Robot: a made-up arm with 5 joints. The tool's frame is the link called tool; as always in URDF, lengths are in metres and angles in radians. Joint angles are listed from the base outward.
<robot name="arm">
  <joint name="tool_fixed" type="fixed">
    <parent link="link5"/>
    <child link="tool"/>
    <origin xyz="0 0 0" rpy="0 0 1.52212"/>
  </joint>
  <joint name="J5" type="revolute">
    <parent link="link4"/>
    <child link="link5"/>
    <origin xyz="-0.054 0 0.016" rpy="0 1.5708 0"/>
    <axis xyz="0 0 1"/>
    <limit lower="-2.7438" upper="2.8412"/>
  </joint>
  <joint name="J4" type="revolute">
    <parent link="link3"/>
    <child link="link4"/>
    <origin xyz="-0.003 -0.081 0" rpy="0 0 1.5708"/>
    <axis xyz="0 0 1"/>
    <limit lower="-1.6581" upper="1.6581"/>
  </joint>
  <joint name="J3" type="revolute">
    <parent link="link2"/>
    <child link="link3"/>
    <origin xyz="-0.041 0.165 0" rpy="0 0 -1.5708"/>
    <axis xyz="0 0 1"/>
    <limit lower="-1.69" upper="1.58"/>
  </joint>
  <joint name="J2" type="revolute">
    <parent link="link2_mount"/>
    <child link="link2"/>
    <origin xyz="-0.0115 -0.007 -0.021" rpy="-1.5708 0 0"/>
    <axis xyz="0 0 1"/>
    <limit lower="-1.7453" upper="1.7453"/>
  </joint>
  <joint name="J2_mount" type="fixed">
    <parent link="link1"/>
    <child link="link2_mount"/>
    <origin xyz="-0.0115 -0.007 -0.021" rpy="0 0 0"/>
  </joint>
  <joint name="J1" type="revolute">
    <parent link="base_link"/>
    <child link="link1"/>
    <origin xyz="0.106 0 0.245" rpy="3.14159 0 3.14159"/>
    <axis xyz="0 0 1"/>
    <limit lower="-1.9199" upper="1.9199"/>
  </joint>
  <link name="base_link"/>
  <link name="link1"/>
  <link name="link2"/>
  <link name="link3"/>
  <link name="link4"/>
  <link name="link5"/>
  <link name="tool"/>
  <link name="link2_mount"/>
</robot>
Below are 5 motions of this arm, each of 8 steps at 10 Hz.
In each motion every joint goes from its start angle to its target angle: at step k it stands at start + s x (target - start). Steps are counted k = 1, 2, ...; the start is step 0. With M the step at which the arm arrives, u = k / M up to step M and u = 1 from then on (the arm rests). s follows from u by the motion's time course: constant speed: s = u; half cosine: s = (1 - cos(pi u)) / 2; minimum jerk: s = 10 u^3 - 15 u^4 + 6 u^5.
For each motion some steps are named. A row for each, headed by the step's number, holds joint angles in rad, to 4 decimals.
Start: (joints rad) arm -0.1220 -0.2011 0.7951 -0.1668 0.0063
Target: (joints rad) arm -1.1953 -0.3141 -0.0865 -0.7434 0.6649
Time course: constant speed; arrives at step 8
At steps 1, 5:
1: -0.2562 -0.2152 0.6849 -0.2389 0.0886
5: -0.7928 -0.2717 0.2441 -0.5272 0.4179

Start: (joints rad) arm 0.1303 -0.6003 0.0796 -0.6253 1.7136
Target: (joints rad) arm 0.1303 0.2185 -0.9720 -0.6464 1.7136
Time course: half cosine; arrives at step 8
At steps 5, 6, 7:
5: 0.1303 -0.0342 -0.6474 -0.6399 1.7136
6: 0.1303 0.0986 -0.8180 -0.6433 1.7136
7: 0.1303 0.1873 -0.9320 -0.6456 1.7136

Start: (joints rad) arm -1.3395 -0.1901 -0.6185 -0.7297 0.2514
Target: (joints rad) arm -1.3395 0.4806 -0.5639 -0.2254 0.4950
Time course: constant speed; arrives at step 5
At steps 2, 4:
2: -1.3395 0.0782 -0.5967 -0.5280 0.3488
4: -1.3395 0.3465 -0.5748 -0.3263 0.4463

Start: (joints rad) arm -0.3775 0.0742 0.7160 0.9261 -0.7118
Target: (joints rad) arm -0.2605 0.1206 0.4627 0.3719 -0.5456
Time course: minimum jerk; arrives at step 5
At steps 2, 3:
2: -0.3404 0.0889 0.6356 0.7502 -0.6590
3: -0.2976 0.1059 0.5431 0.5478 -0.5984

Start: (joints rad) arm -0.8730 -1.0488 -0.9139 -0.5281 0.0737
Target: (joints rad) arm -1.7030 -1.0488 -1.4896 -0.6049 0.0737
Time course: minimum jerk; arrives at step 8
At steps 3, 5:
3: -1.1014 -1.0488 -1.0723 -0.5492 0.0737
5: -1.4746 -1.0488 -1.3312 -0.5838 0.0737

